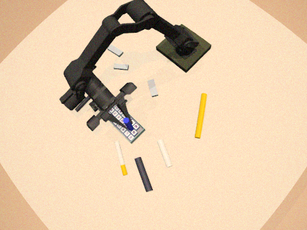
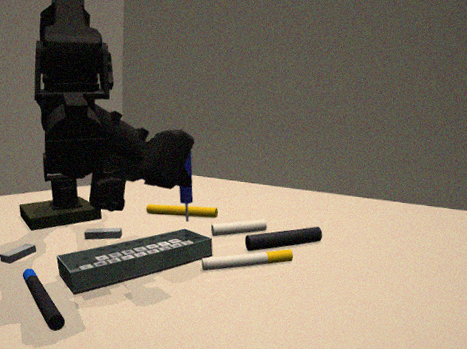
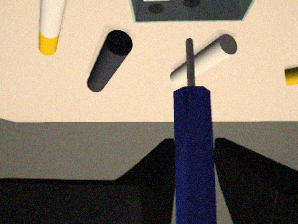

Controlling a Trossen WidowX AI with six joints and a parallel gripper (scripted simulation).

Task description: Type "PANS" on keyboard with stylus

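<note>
Right now my gripper tip is 100 mm above the white-and-yellow marker, 90 mm short of it and 50 mm to the right of it. Also, from my gripper tip: white rod (120 mm to the left, 90 mm below, 40 mm behind); stylus tip (50 mm below); stylus (10 mm below).
</note>
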